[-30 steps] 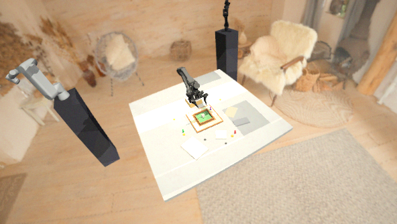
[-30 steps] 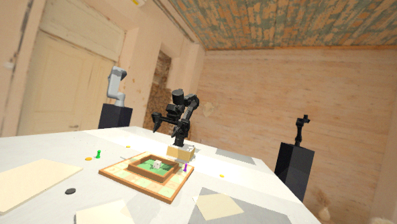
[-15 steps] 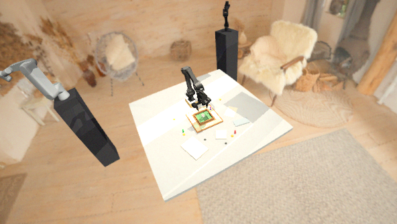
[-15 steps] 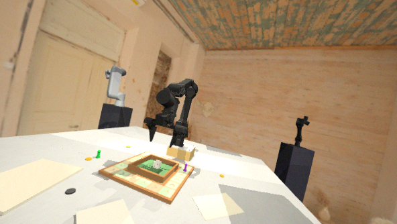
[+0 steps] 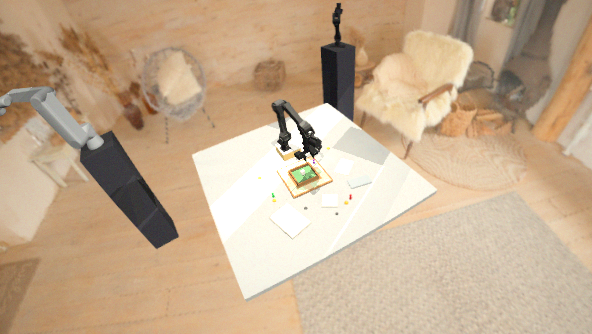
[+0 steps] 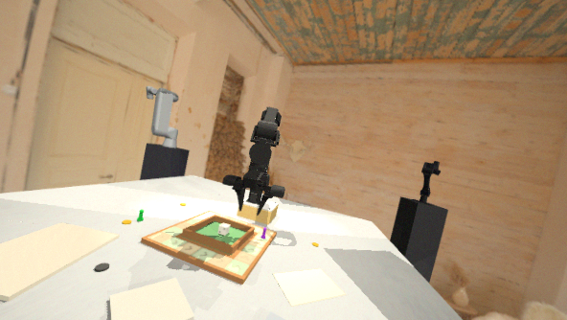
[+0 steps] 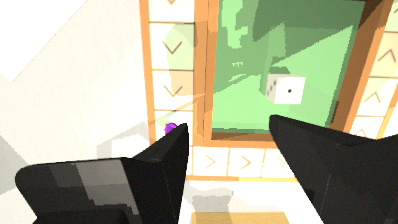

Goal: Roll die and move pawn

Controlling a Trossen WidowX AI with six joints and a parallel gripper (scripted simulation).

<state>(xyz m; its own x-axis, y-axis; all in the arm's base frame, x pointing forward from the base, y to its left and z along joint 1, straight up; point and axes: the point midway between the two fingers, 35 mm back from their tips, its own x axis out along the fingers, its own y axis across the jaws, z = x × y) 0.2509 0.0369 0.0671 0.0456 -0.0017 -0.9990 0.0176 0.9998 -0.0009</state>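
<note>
The purple pawn lies 7 cm below my gripper tip, 6 cm to the left of it and 3 cm behind it. From my gripper tip the other things lie so: white die 7 cm to the right, 7 cm below; green pawn 32 cm to the right, 8 cm below, 4 cm ahead; green dice tray 9 cm below, 7 cm to the right, 2 cm ahead.
</note>
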